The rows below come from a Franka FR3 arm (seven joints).
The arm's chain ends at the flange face. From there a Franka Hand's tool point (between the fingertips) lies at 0.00 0.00 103.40 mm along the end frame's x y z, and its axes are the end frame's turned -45 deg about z.
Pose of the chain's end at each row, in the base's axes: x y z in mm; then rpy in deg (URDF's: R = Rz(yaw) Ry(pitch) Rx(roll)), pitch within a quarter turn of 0, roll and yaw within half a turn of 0:
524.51 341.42 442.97 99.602 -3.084 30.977
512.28 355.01 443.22 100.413 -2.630 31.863
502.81 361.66 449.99 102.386 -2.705 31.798
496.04 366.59 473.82 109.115 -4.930 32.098
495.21 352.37 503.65 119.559 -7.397 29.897
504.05 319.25 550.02 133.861 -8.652 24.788
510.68 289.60 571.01 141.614 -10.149 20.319
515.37 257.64 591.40 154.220 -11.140 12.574
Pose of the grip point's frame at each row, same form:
577.78 254.49 425.75 102.781 41.159 39.990
566.69 269.09 424.55 103.944 41.474 41.684
556.92 276.38 427.84 106.502 41.034 43.398
550.42 285.37 440.09 114.186 37.220 49.003
545.73 277.67 453.07 124.911 31.260 53.981
545.09 256.08 479.19 138.297 23.432 57.064
546.37 234.35 491.23 144.184 17.915 55.946
542.72 217.66 500.05 153.611 9.504 52.784

